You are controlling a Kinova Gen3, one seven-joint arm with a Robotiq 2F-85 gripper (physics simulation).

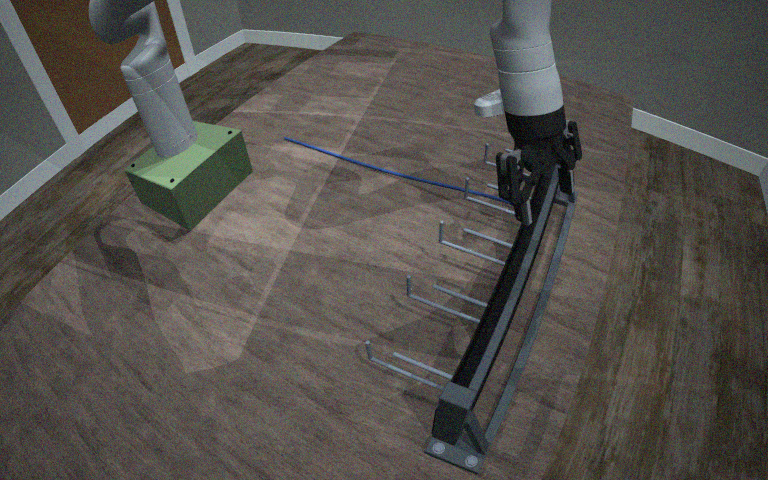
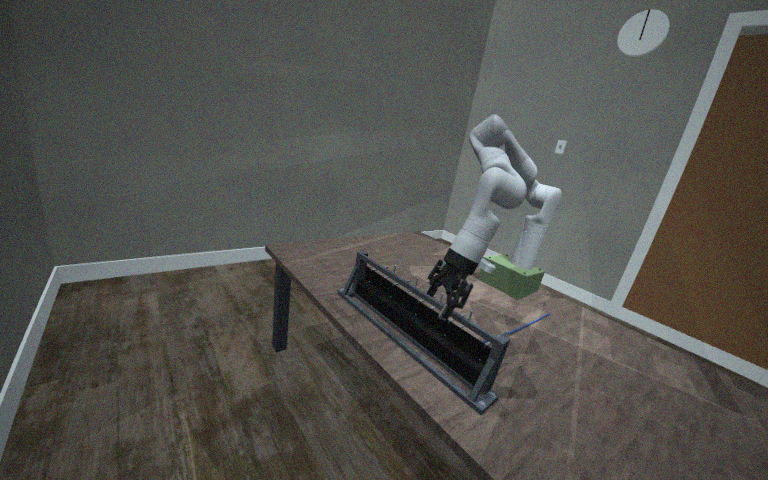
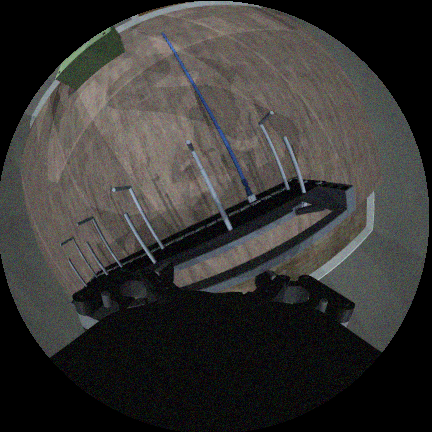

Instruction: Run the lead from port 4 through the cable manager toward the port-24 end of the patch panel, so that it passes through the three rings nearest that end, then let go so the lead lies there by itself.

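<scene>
The black patch panel [image 1: 506,291] [image 2: 420,323] [image 3: 189,241] stands upright on the table with several grey L-shaped rings on its front. The blue lead [image 1: 394,172] [image 2: 526,324] [image 3: 209,109] is plugged in near the panel's far end. From there it runs straight out across the table, lying between two rings. The three rings at the near end, the first ring [image 1: 369,350] [image 3: 66,241], the second ring [image 1: 409,287] [image 3: 86,220] and the third ring [image 1: 441,230] [image 3: 120,189], hold nothing. My gripper [image 1: 544,198] [image 2: 452,305] [image 3: 214,274] is open and empty. It hangs low over the panel's top rail, close to the lead's plug.
The arm's green base block [image 1: 193,175] [image 2: 511,278] [image 3: 92,56] stands on the table beyond the lead's free end. The panel stands near the table's edge [image 2: 353,335]; a table leg [image 2: 280,305] shows below.
</scene>
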